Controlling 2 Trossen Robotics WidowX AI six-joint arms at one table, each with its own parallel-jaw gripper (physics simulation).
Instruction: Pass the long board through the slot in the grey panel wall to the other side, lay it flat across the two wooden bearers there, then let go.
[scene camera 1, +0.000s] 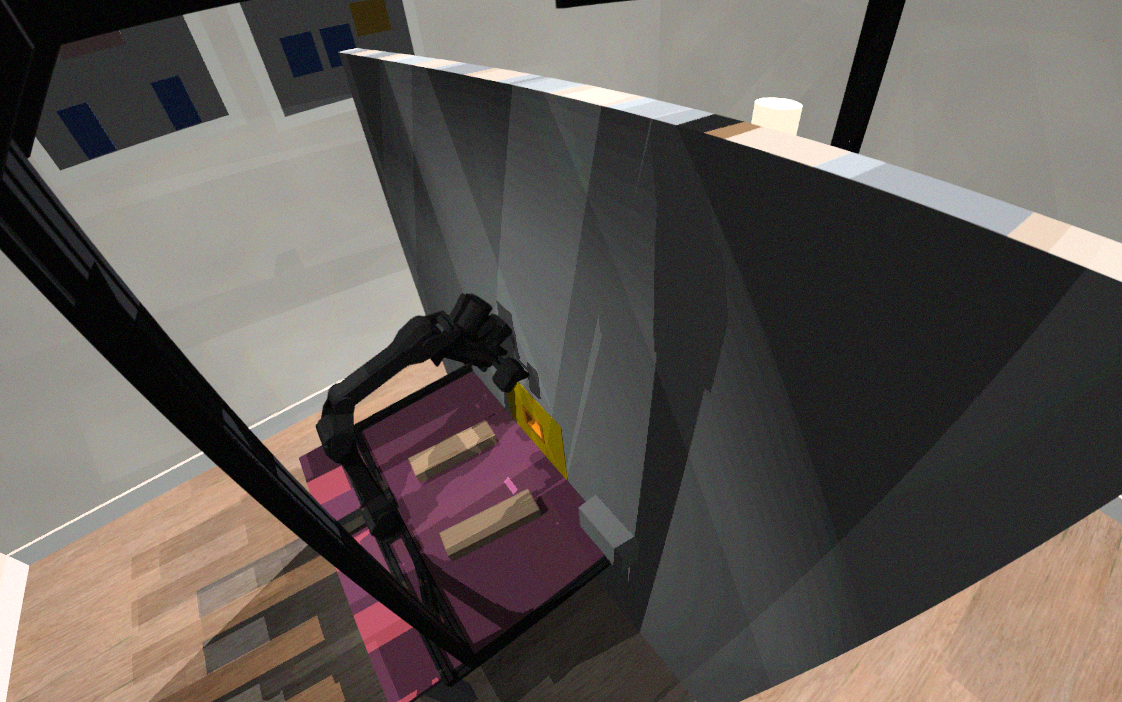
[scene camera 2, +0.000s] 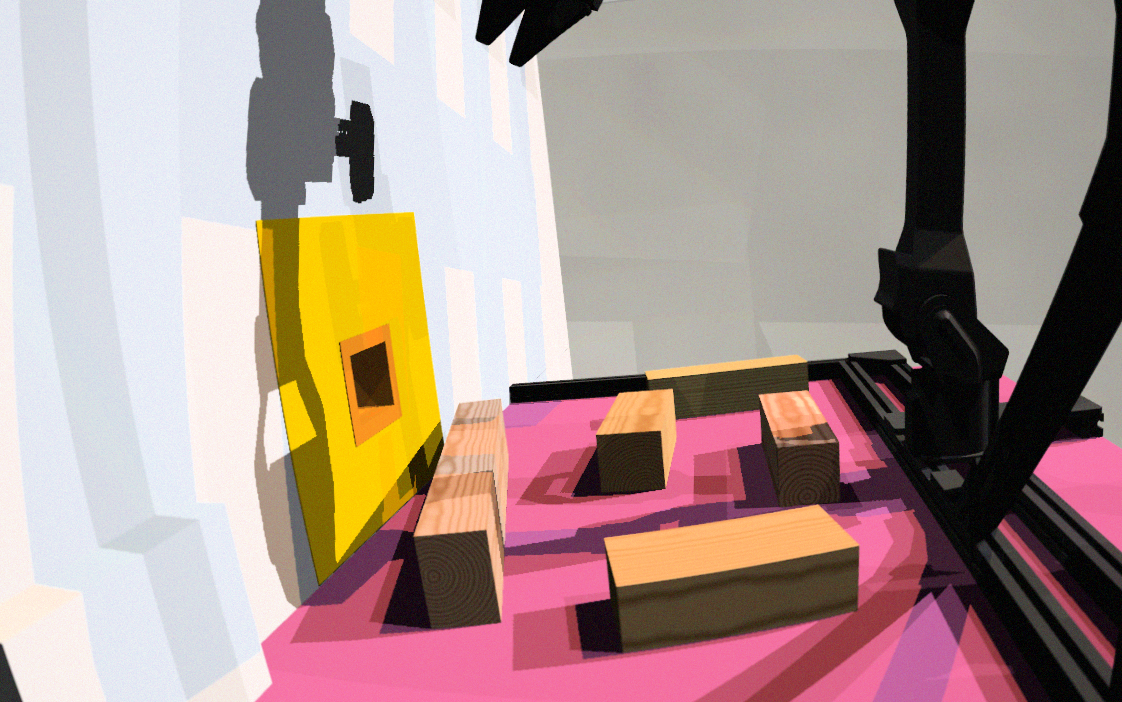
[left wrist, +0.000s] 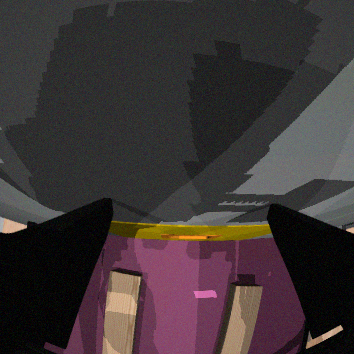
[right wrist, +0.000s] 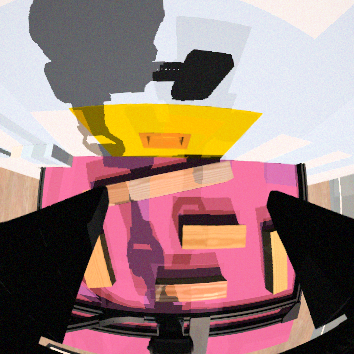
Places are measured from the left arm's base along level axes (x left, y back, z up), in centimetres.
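Where they show: left gripper, fingertip midpoint: (left wrist: 194, 210); right gripper, fingertip midpoint: (scene camera 2: 499, 55) (right wrist: 191, 197); left arm's base, origin of the base link: (scene camera 1: 388, 529); right arm's base, origin of the base link: (scene camera 2: 954, 449) (right wrist: 169, 328).
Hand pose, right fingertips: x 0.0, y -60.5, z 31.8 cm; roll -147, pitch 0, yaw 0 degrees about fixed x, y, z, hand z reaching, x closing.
Things, the pixels of their centre, and the offset from my right fingertips. "spot": a spot on its surface instead.
- long board, body centre: (scene camera 2: 474, 486) (right wrist: 157, 186) dx -3.6, dy +4.6, dz -30.9 cm
- orange rim, surface spot: (scene camera 2: 378, 422) spot: dx -2.3, dy +12.0, dz -26.1 cm
- far block, body centre: (scene camera 2: 727, 387) (right wrist: 275, 260) dx +26.4, dy -13.8, dz -31.6 cm
- grey block, surface spot: (scene camera 1: 606, 528) spot: dx -34.7, dy +20.6, dz -23.7 cm
The long board (scene camera 2: 475, 451) (right wrist: 167, 185) lies slanted on the pink table close to the grey panel wall (scene camera 1: 570, 248) (scene camera 2: 124, 273) (right wrist: 285, 90). The slot has an orange rim (scene camera 2: 378, 422) (right wrist: 143, 141) on a yellow plate (scene camera 1: 556, 447) (scene camera 2: 330, 256) (left wrist: 142, 230) (right wrist: 227, 131). Across the wall, two wooden bearers (scene camera 1: 452, 451) (scene camera 1: 489, 524) (left wrist: 122, 310) (left wrist: 242, 317) lie roughly parallel. My left gripper (scene camera 1: 516, 378) (left wrist: 194, 210) is open and empty, above the table near the wall. My right gripper (scene camera 2: 500, 51) (right wrist: 191, 197) is open and empty, high above the board's side.
On the board's side lie several shorter wooden blocks, including two parallel ones (scene camera 2: 632, 447) (scene camera 2: 802, 463) (right wrist: 214, 236) (right wrist: 191, 291) between a near block (scene camera 2: 732, 579) (right wrist: 100, 265) and a far block (scene camera 2: 728, 390) (right wrist: 278, 260). A grey block (scene camera 1: 606, 528) sits at the wall's foot.
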